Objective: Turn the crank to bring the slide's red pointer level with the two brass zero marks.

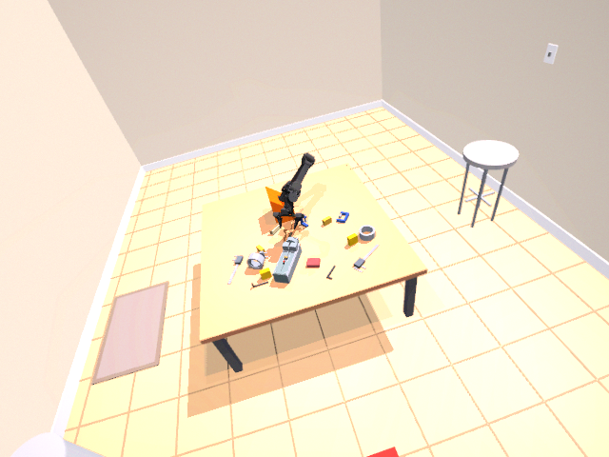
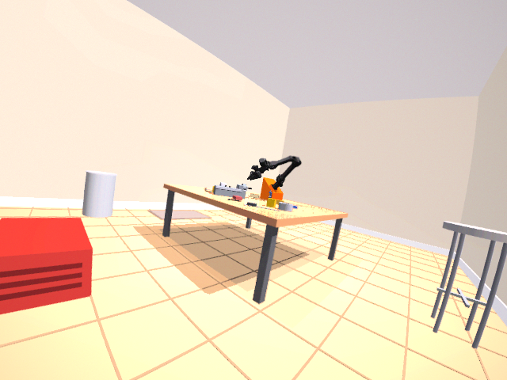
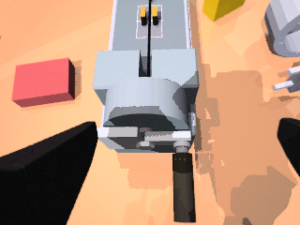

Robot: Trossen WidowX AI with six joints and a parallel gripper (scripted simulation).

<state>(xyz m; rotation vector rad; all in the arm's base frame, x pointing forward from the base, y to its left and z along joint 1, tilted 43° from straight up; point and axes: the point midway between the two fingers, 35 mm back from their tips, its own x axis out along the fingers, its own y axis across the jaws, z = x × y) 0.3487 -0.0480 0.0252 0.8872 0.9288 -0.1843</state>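
The dark crank handle is 20 mm behind my gripper tip, 10 mm to the left of it and 70 mm below it. From my gripper tip the other things lie so: red pointer (180 mm ahead, 80 mm to the right, 80 mm below); then red block (190 mm ahead, 90 mm to the left, 150 mm below).
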